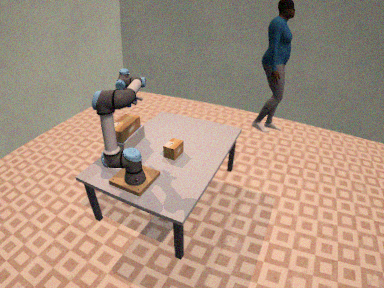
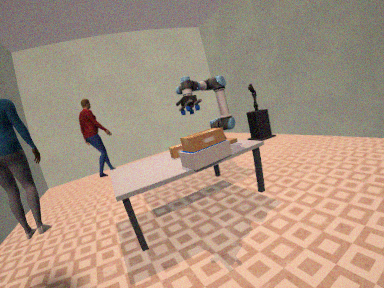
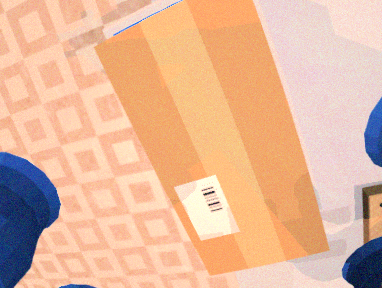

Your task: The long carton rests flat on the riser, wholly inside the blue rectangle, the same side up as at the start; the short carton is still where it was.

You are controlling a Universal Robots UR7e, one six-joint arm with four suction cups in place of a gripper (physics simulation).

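Pixels of known places: end effector, tool point: (image 2: 190,112) (image 3: 220,239); arm's base, origin of the base link: (image 1: 135,178).
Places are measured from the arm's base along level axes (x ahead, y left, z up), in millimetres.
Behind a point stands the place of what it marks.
The long carton (image 1: 127,126) @(x 300, y 348, z 183 mm) (image 2: 204,139) @(x 348, y 512, z 149 mm) (image 3: 200,125) @(x 366, y 446, z 190 mm) lies flat on the pale riser (image 1: 135,139) @(x 368, y 342, z 28 mm) (image 2: 207,156) @(x 368, y 548, z 29 mm), its tape strip and white barcode label facing up. The blue rectangle shows as a thin line (image 2: 210,148) (image 3: 147,18) at the carton's edge. The frames do not show whether the carton is wholly inside it. The short carton (image 1: 173,149) @(x 382, y -58, z 63 mm) (image 2: 175,151) @(x 489, y 43, z 31 mm) stands on the table, apart from the riser. My gripper (image 1: 135,101) (image 2: 190,108) is open, its blue suction cups hanging free in the air above the long carton, with a clear gap.
The arm's base stands on a wooden board (image 1: 117,181) @(x -98, y 82, z 2 mm) (image 3: 374,220) @(x 84, y 166, z 0 mm) at one end of the table (image 1: 210,135) @(x 887, y -110, z -33 mm) (image 2: 145,175) @(x 830, y 312, z -33 mm). A person in blue (image 1: 279,45) and a person in red (image 2: 90,125) stand off the table. A black pedestal (image 2: 259,124) stands behind the table.
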